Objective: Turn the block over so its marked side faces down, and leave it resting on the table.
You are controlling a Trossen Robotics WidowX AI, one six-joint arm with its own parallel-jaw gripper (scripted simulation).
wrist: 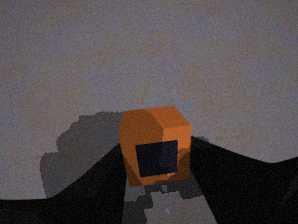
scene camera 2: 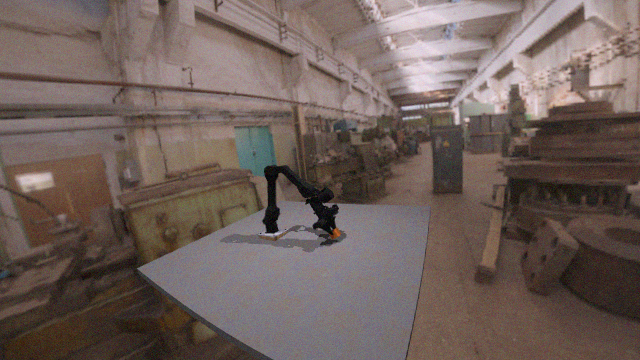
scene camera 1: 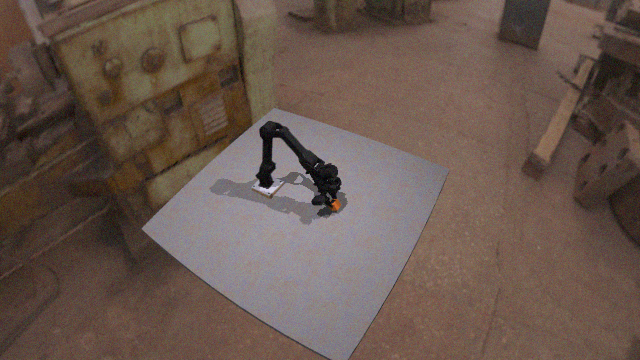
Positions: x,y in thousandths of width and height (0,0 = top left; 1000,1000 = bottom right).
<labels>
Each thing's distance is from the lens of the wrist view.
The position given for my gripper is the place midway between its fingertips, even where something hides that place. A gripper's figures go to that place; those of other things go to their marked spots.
my gripper (wrist: 518,645): 10 cm
orange block (wrist: 522,636): 8 cm
</labels>
